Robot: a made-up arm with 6 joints.
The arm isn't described. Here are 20 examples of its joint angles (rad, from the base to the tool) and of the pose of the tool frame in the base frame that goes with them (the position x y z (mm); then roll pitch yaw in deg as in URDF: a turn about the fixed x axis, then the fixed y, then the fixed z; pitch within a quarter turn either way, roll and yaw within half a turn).
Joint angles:
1: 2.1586 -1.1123 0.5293 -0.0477 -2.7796 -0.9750
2: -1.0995 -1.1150 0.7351 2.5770 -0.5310 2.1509
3: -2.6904 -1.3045 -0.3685 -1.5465 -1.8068 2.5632
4: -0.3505 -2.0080 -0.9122 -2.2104 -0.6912 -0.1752
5: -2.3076 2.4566 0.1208 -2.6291 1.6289 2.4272
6: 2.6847 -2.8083 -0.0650 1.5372 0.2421 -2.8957
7: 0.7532 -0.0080 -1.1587 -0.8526 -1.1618 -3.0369
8: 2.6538 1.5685 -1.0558 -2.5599 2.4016 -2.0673
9: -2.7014 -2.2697 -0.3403 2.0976 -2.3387 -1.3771
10: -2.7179 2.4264 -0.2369 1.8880 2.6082 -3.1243
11: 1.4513 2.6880 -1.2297 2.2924 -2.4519 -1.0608
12: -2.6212 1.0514 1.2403 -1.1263 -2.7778 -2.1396
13: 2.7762 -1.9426 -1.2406 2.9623 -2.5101 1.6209
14: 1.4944 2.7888 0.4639 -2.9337 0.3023 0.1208
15: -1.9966 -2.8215 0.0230 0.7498 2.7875 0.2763
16: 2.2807 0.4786 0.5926 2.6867 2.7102 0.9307
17: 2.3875 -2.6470 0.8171 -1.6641 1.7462 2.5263
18: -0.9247 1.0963 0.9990 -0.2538 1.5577 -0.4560
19: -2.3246 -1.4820 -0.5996 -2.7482 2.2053 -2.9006
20: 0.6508 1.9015 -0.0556 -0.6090 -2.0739 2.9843
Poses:
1: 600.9 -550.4 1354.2 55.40 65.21 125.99
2: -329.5 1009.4 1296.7 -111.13 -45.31 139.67
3: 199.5 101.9 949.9 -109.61 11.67 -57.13
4: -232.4 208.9 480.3 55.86 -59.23 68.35
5: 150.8 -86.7 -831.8 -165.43 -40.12 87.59
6: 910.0 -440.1 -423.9 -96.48 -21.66 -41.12
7: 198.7 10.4 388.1 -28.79 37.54 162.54
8: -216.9 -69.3 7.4 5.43 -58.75 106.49
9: 991.6 358.7 342.5 107.74 51.02 106.55
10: 28.5 -53.9 -858.7 -90.69 -32.49 -120.78
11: -157.5 -231.4 -85.7 142.07 57.18 21.35
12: -1311.9 -655.2 644.3 -127.12 19.01 9.95
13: 168.0 -269.7 453.8 -100.72 4.45 -14.87
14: -207.9 -216.7 -1012.9 -16.29 29.76 -90.32
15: 278.3 959.1 -443.1 33.76 31.15 -98.37
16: -842.3 711.4 1176.3 -83.09 28.46 -61.39
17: 818.0 -793.2 -511.9 142.69 -8.18 54.72
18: 724.4 -1274.2 530.9 92.42 -74.16 -119.89
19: 349.6 109.3 848.5 -55.42 68.49 169.47
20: 428.7 125.4 -627.1 27.03 -45.84 171.29
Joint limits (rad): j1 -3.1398..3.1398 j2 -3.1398..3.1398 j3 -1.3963..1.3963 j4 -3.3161..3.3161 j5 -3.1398..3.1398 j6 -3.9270..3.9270
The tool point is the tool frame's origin. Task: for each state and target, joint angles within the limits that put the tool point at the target. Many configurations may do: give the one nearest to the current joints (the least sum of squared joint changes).
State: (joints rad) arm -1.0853 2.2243 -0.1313 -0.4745 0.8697 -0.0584
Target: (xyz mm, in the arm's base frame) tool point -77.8 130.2 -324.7
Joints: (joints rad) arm -1.5629 2.3258 -0.5452 -1.1662 0.8697 -0.0584
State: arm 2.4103 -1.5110 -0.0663 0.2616 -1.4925 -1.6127
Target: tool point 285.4 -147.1 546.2
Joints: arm 2.0133 -1.7690 -1.0959 -0.0271 -1.4925 -1.6127
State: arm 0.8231 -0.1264 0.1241 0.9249 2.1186 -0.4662
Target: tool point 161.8 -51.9 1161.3
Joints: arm 0.6903 -0.7637 -0.5377 0.7473 2.1186 -0.4662
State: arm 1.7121 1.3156 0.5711 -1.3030 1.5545 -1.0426
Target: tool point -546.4 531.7 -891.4
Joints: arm 2.3939 2.0916 0.8346 -1.4765 1.5545 -1.0426
